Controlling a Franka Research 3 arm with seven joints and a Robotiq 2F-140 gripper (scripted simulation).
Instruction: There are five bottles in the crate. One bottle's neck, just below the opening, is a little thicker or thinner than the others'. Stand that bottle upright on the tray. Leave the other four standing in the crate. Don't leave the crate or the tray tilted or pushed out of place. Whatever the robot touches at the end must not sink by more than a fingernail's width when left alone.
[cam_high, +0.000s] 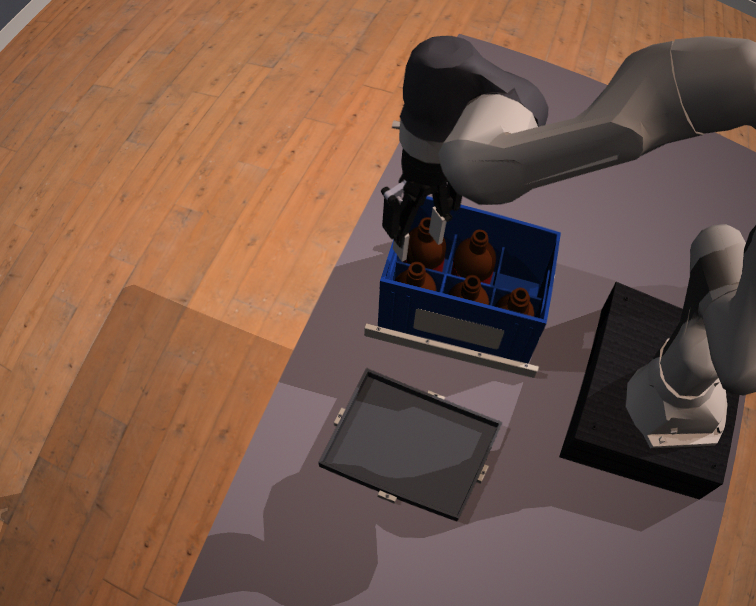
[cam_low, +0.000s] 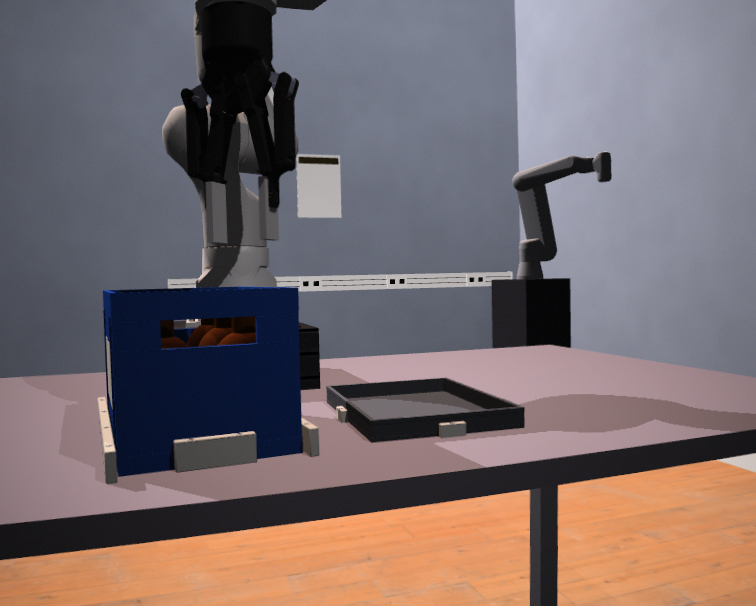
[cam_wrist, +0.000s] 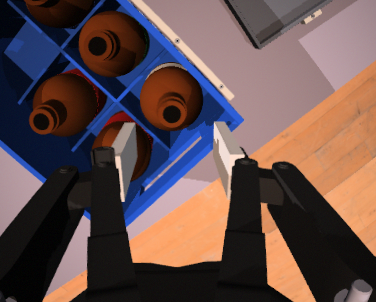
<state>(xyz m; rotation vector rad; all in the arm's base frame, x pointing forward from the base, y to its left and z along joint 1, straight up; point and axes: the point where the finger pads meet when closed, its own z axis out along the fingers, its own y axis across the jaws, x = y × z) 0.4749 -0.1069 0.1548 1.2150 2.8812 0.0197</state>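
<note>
My gripper is now 180 mm past the bottle and 170 mm above it. The rest, counted from my hand: crate: 90 mm behind, 40 mm to the right, 170 mm below; then dark tray: 60 mm behind, 240 mm to the left, 240 mm below.
</note>
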